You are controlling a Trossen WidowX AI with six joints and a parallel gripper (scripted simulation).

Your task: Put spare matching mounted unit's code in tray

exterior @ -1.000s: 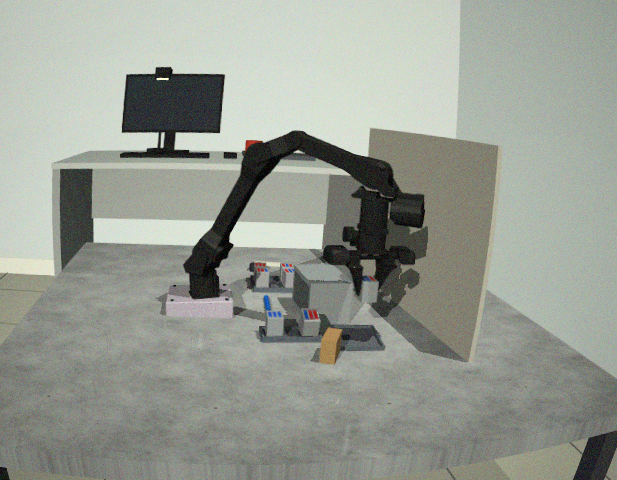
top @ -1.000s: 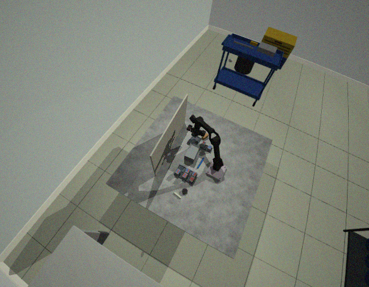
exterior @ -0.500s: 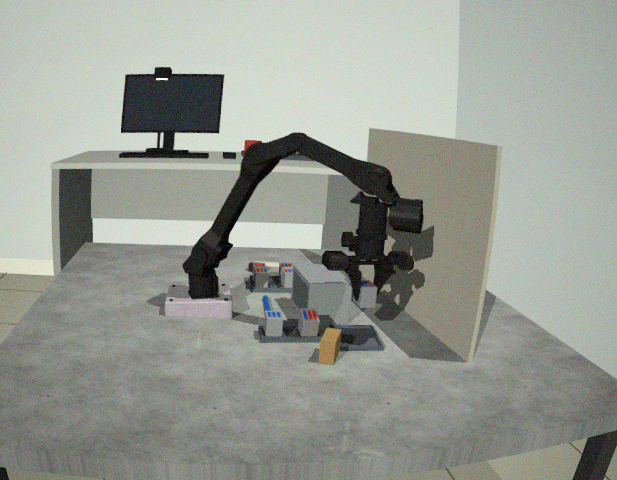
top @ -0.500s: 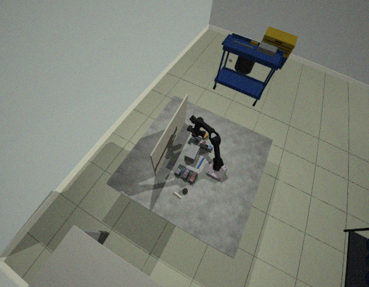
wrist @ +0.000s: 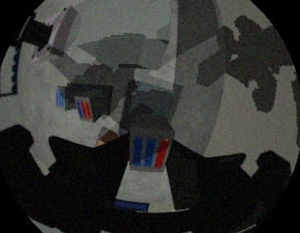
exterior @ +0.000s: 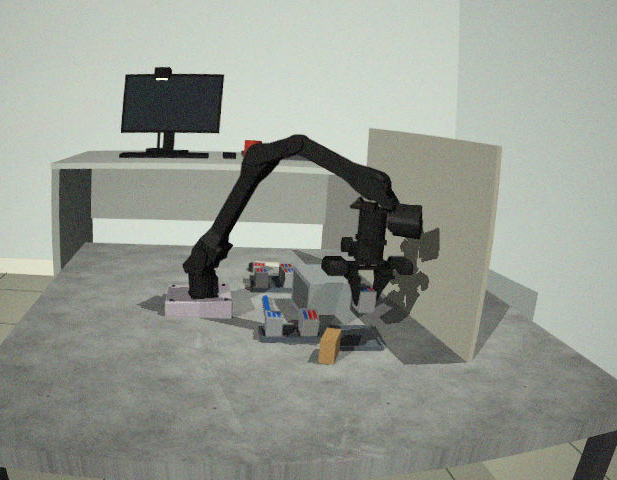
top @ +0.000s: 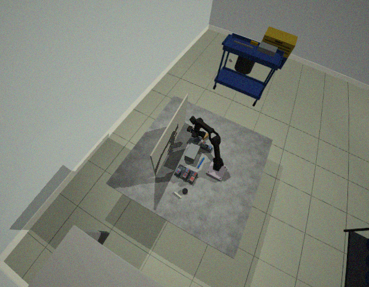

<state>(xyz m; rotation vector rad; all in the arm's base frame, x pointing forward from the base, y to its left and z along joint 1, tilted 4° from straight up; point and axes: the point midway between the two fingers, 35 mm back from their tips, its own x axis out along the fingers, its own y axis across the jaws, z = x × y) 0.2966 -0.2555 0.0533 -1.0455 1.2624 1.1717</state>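
Now: gripper tip 1 cm past the dark flat tray, 1 cm to the right of it and 8 cm above it. Round my gripper tip: orange block 10 cm behind, 7 cm to the right, 6 cm below; grey mounted unit 2 cm behind, 19 cm to the left, 3 cm below; grey spare block 2 cm above.
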